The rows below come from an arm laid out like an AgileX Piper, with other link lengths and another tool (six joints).
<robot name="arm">
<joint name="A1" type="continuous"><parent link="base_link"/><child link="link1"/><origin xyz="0 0 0.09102" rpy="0 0 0"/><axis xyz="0 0 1"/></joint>
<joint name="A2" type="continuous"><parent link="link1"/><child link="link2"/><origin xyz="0 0 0" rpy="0 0 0"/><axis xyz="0 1 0"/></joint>
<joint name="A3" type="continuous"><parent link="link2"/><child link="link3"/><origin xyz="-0.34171 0 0.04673" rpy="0 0 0"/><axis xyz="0 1 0"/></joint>
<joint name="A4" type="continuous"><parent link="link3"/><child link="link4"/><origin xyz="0.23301 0 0.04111" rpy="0 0 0"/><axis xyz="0.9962 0 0.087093"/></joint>
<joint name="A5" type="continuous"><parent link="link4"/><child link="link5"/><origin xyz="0 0 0" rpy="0 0 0"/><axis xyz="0 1 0"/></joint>
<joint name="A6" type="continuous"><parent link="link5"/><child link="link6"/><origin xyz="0.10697 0 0.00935" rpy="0 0 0"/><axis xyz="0.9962 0 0.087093"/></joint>
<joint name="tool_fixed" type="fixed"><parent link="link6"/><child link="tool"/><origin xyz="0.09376 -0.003 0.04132" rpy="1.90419 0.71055 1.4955"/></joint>
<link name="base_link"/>
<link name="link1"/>
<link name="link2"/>
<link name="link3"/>
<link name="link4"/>
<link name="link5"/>
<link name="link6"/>
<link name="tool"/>
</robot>
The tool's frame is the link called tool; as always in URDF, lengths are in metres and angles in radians. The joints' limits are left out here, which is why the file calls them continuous.
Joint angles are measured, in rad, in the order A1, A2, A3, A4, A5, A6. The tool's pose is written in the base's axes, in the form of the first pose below.
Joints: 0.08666 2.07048 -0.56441 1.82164 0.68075 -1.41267
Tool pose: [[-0.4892, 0.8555, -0.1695, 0.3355], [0.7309, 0.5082, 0.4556, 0.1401], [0.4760, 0.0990, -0.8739, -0.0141], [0, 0, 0, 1]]
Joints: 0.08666 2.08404 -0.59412 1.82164 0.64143 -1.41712
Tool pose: [[-0.4929, 0.8558, -0.1574, 0.3452], [0.7496, 0.5094, 0.4226, 0.1346], [0.4418, 0.0903, -0.8925, -0.0193], [0, 0, 0, 1]]
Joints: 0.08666 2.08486 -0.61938 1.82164 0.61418 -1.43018
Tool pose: [[-0.5086, 0.8504, -0.1348, 0.3547], [0.7586, 0.5166, 0.3971, 0.1313], [0.4073, 0.0997, -0.9078, -0.0188], [0, 0, 0, 1]]
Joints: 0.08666 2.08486 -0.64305 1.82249 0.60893 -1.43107
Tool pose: [[-0.5170, 0.8485, -0.1132, 0.3638], [0.7604, 0.5159, 0.3944, 0.1312], [0.3931, 0.1179, -0.9119, -0.0156], [0, 0, 0, 1]]
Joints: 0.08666 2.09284 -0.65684 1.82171 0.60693 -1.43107
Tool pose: [[-0.5194, 0.8477, -0.1083, 0.3681], [0.7609, 0.5164, 0.3930, 0.1312], [0.3890, 0.1217, -0.9132, -0.0165], [0, 0, 0, 1]]
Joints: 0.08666 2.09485 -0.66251 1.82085 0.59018 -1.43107
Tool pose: [[-0.5176, 0.8490, -0.1064, 0.3699], [0.7684, 0.5160, 0.3786, 0.1286], [0.3763, 0.1142, -0.9194, -0.0183], [0, 0, 0, 1]]
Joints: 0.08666 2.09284 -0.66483 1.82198 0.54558 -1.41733
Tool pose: [[-0.4968, 0.8611, -0.1084, 0.3708], [0.7934, 0.5012, 0.3453, 0.1207], [0.3516, 0.0855, -0.9322, -0.0223], [0, 0, 0, 1]]
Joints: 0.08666 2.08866 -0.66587 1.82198 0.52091 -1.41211
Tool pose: [[-0.4884, 0.8661, -0.1066, 0.3715], [0.8057, 0.4945, 0.3259, 0.1163], [0.3350, 0.0733, -0.9394, -0.0232], [0, 0, 0, 1]]
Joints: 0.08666 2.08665 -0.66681 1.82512 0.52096 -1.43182
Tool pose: [[-0.5031, 0.8585, -0.0987, 0.3725], [0.8008, 0.5061, 0.3204, 0.1167], [0.3250, 0.0822, -0.9421, -0.0219], [0, 0, 0, 1]]
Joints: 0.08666 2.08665 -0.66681 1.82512 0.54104 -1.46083
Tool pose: [[-0.5313, 0.8423, -0.0905, 0.3728], [0.7827, 0.5289, 0.3281, 0.1210], [0.3242, 0.1035, -0.9403, -0.0192], [0, 0, 0, 1]]
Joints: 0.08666 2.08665 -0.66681 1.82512 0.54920 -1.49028
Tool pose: [[-0.5564, 0.8267, -0.0828, 0.3731], [0.7690, 0.5502, 0.3254, 0.1231], [0.3146, 0.1174, -0.9420, -0.0177], [0, 0, 0, 1]]
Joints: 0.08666 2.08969 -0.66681 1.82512 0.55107 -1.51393
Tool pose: [[-0.5743, 0.8148, -0.0797, 0.3729], [0.7597, 0.5667, 0.3189, 0.1240], [0.3050, 0.1226, -0.9444, -0.0182], [0, 0, 0, 1]]
